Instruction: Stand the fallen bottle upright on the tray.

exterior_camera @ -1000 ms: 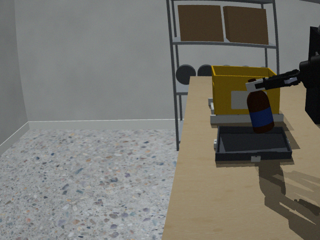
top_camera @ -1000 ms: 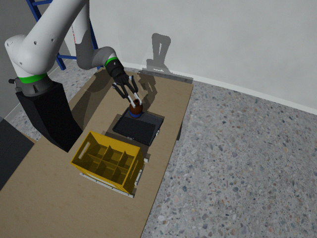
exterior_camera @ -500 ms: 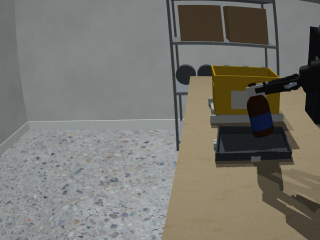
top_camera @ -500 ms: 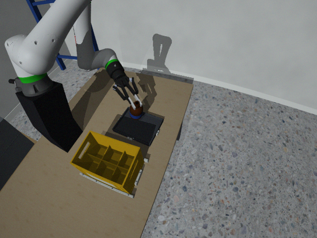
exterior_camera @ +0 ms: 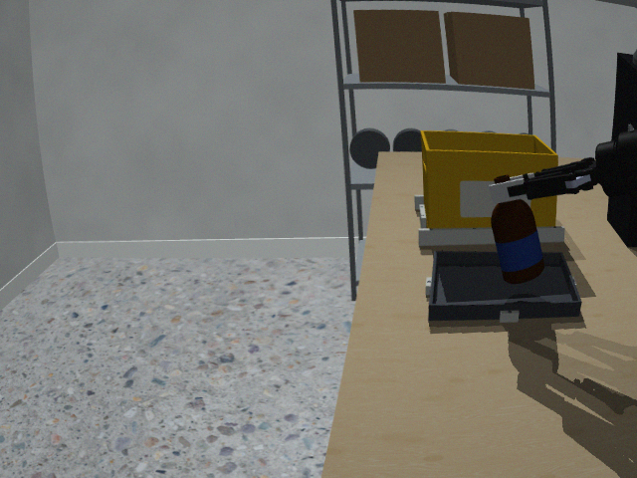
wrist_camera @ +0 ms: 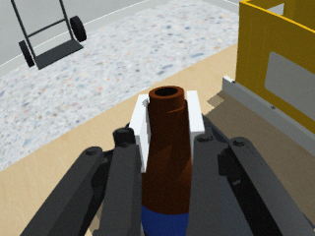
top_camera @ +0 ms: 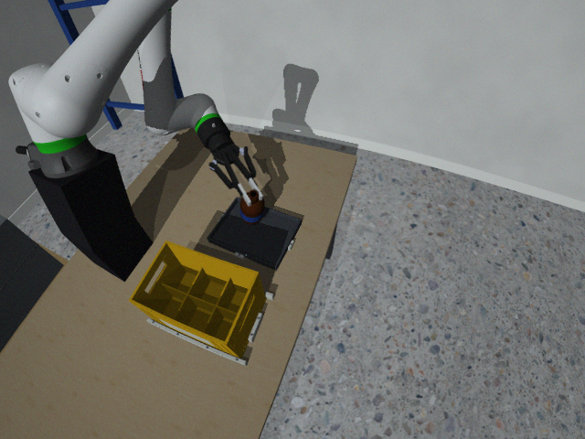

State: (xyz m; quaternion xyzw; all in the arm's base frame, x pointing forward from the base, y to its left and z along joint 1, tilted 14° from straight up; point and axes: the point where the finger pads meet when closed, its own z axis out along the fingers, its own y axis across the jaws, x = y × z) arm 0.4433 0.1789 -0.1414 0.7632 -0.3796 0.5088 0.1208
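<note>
The brown bottle is 60 mm below my hand. The rest, counted from my hand: dark grey tray: 160 mm below, 20 mm to the right; yellow crate: 310 mm to the right, 90 mm below, 60 mm behind.
</note>
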